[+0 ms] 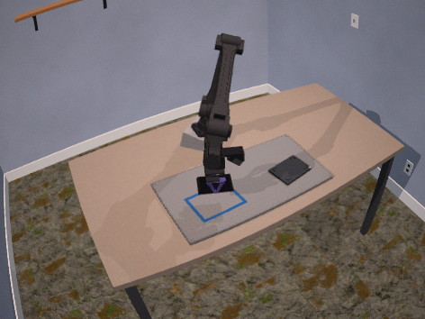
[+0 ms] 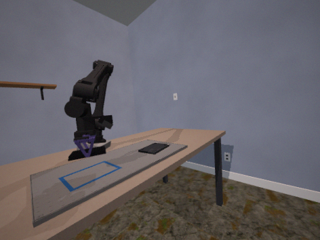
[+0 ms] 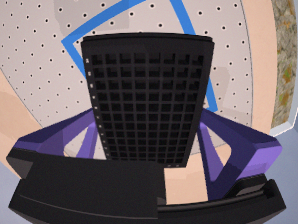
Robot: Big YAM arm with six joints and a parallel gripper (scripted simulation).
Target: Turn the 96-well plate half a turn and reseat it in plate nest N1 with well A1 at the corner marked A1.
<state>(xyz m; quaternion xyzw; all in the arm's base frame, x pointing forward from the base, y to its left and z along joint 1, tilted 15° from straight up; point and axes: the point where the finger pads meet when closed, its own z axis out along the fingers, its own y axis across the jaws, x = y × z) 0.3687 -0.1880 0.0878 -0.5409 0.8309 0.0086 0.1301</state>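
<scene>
My hand is right at the black 96-well plate. Round my hand: plate nest N1: 10 mm ahead, 360 mm to the left, 80 mm below; then A1 mark: 60 mm ahead, 450 mm to the left, 80 mm below.
</scene>
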